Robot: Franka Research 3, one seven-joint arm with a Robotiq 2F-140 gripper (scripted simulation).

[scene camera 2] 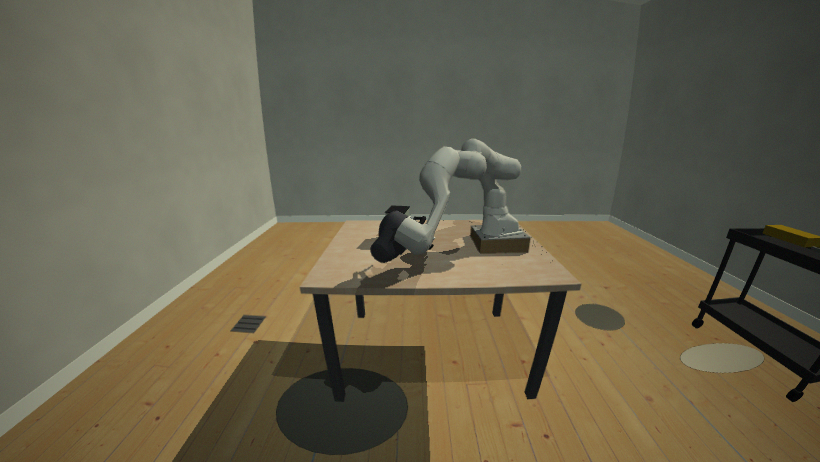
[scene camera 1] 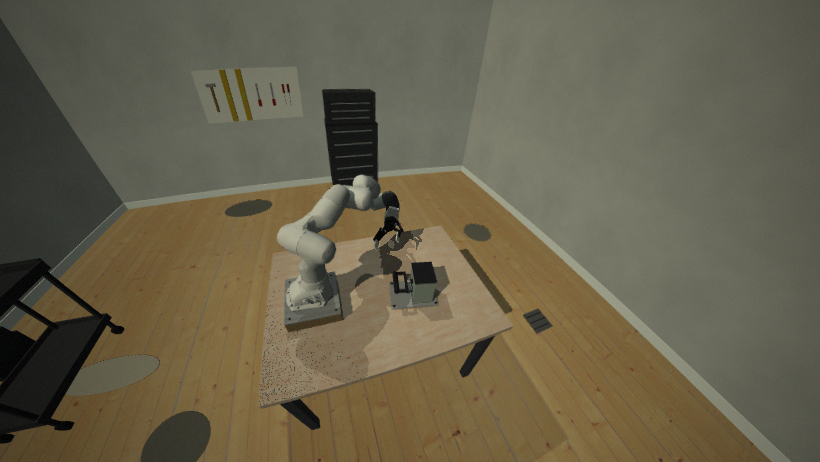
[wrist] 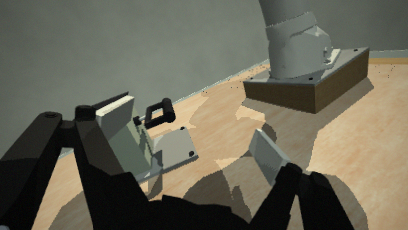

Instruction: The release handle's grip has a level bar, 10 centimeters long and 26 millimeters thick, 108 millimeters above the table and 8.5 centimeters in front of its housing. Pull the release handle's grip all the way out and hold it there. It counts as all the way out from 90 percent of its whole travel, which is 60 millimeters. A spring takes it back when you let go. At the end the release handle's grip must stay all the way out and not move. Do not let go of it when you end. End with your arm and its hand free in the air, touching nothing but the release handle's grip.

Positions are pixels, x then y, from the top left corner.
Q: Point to a housing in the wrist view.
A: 132,145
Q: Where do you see a housing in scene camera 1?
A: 424,277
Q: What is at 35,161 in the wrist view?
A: My gripper.
